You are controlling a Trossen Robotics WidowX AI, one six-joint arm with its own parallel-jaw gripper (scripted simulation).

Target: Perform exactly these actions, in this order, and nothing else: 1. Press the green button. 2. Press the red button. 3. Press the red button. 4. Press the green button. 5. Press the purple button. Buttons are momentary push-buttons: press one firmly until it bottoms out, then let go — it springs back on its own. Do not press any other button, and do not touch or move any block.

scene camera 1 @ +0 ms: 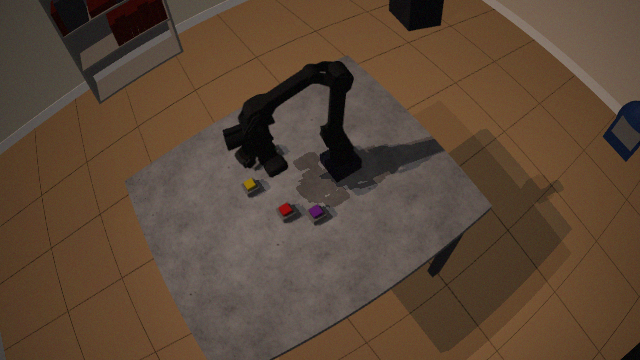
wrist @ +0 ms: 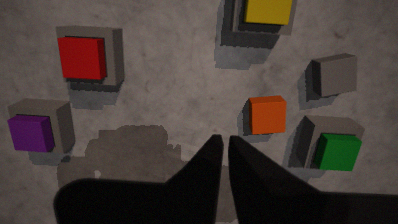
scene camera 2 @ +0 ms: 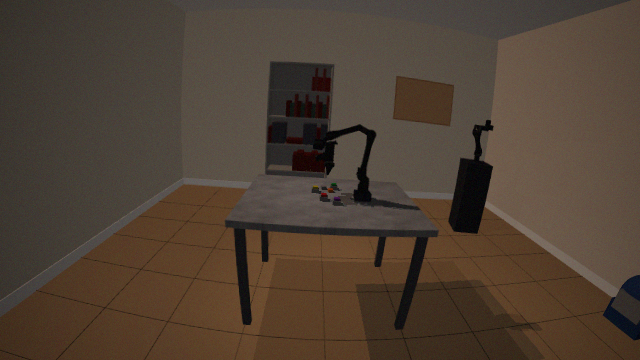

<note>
My gripper is shut, holding nothing. I also see an orange block, a red button, a purple button and a green button.
My gripper also shows in the wrist view.
</note>
